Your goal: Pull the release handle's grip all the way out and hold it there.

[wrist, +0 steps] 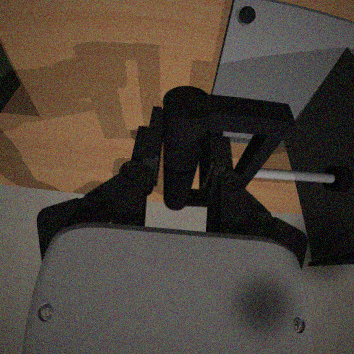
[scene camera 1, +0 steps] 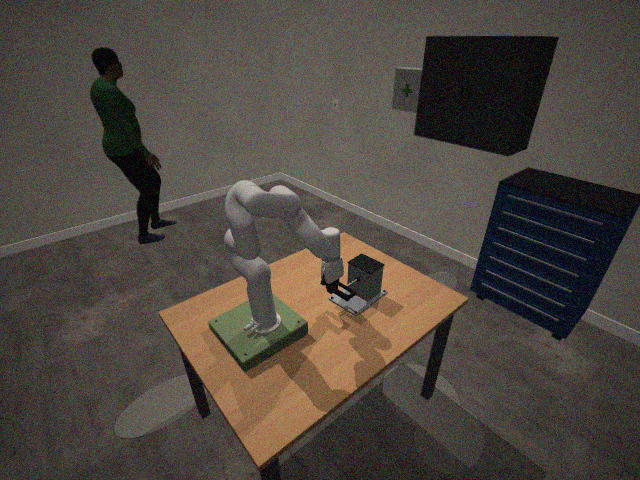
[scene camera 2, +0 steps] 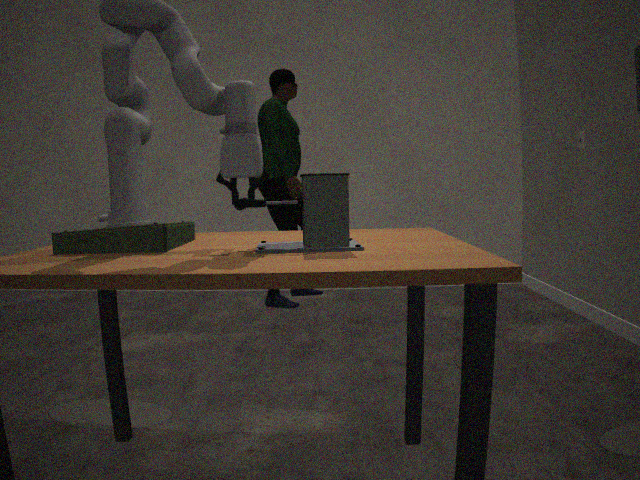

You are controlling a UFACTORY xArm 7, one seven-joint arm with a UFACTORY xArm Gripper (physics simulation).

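The release handle's black cylindrical grip (wrist: 181,150) is upright between my fingers in the wrist view, with dark bars running from it toward the housing. My gripper (scene camera 1: 337,289) (scene camera 2: 245,202) (wrist: 183,126) is shut on the grip. A pale rod (scene camera 1: 353,282) (scene camera 2: 281,202) (wrist: 295,175) shows between the grip side and the grey box housing (scene camera 1: 364,280) (scene camera 2: 325,211) (wrist: 327,145). It enters a dark collar (wrist: 343,178) on the housing's face. The grip stands well apart from the housing. My fingers partly hide it in the scene views.
The housing stands on a grey metal baseplate (scene camera 1: 354,307) (scene camera 2: 279,247) (wrist: 250,45) on the wooden table (scene camera 1: 408,320) (scene camera 2: 413,253). My arm's base sits on a green block (scene camera 1: 232,330) (scene camera 2: 108,239). A person in green (scene camera 1: 116,118) (scene camera 2: 279,134) stands beyond the table.
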